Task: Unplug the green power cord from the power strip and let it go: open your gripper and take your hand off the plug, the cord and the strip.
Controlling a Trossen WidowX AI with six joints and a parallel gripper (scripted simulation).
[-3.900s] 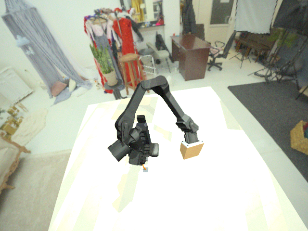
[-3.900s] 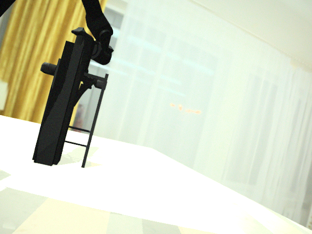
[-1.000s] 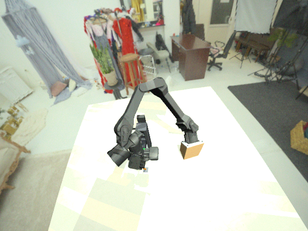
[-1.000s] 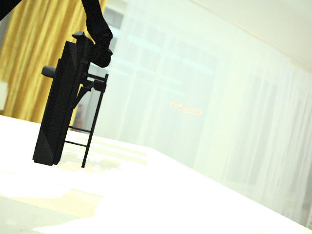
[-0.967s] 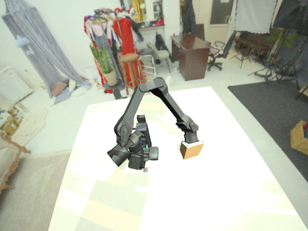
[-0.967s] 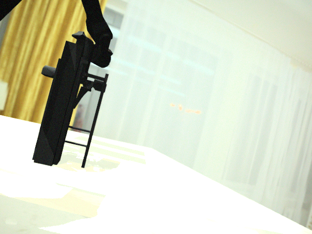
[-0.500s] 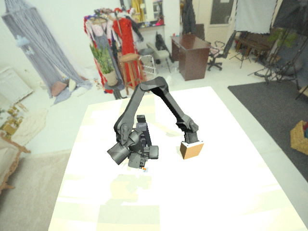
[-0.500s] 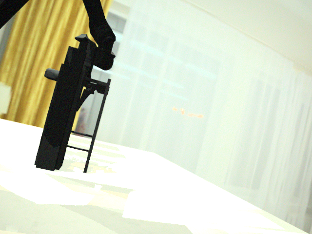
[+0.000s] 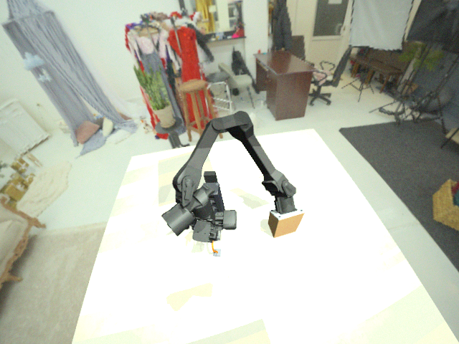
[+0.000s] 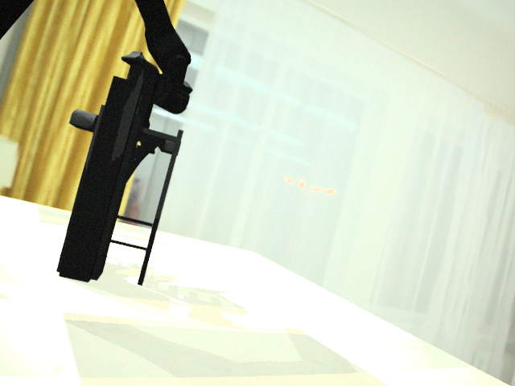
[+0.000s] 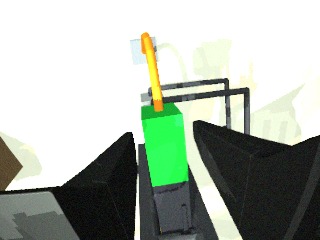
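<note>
My gripper tip is now 40 mm to the left of the green plug and 10 mm above it.
</note>
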